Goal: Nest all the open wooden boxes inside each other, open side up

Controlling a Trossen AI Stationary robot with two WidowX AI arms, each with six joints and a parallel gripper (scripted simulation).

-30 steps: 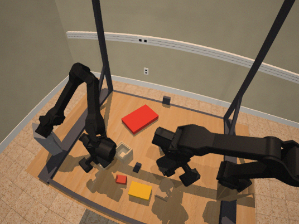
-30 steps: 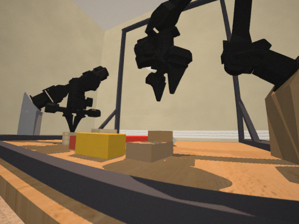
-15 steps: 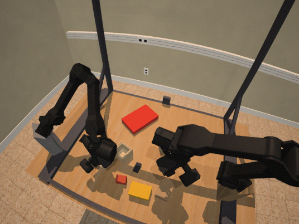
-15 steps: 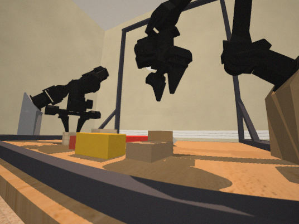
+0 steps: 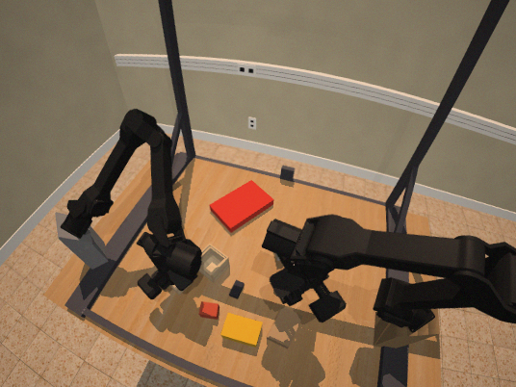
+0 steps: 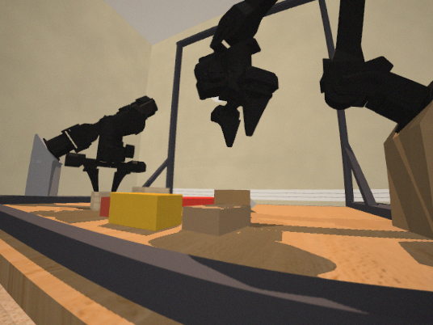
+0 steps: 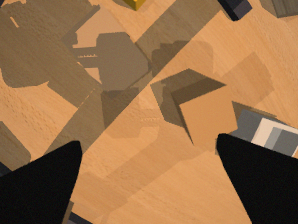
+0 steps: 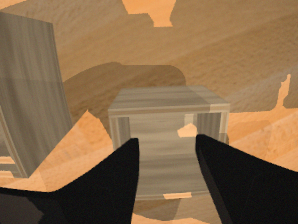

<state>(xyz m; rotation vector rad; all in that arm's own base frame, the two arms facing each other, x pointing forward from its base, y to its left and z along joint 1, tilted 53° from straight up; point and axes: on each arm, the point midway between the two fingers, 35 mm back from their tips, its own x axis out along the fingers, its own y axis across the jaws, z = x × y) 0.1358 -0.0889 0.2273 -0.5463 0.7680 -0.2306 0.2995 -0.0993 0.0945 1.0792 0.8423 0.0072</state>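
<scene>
Right now the small wooden box is 5 cm below my right hand. Also, from my right hand: small red block (12 cm to the left, 6 cm ahead, 5 cm below); small dark block (17 cm to the left, 5 cm below, 3 cm behind); flat red slab (33 cm behind, 10 cm to the left, 5 cm below).
</scene>
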